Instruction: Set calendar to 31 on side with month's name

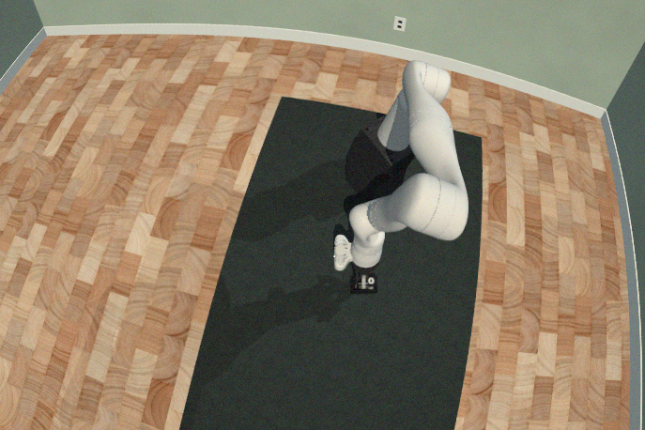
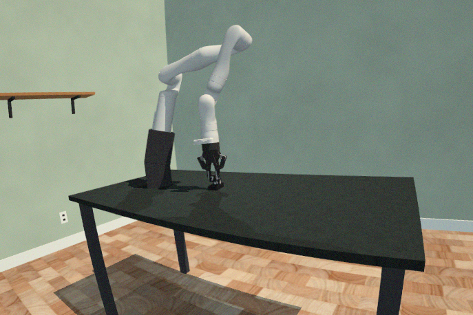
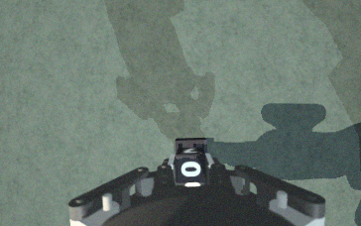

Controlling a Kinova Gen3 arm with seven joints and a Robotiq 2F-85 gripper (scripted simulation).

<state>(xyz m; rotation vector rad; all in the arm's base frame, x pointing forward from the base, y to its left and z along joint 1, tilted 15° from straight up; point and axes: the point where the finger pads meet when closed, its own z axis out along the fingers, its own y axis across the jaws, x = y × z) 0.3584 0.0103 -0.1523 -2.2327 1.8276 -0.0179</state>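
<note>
The black calendar tray lies 5 cm below my hand, 2 cm to the left of it and 1 cm behind it.
</note>
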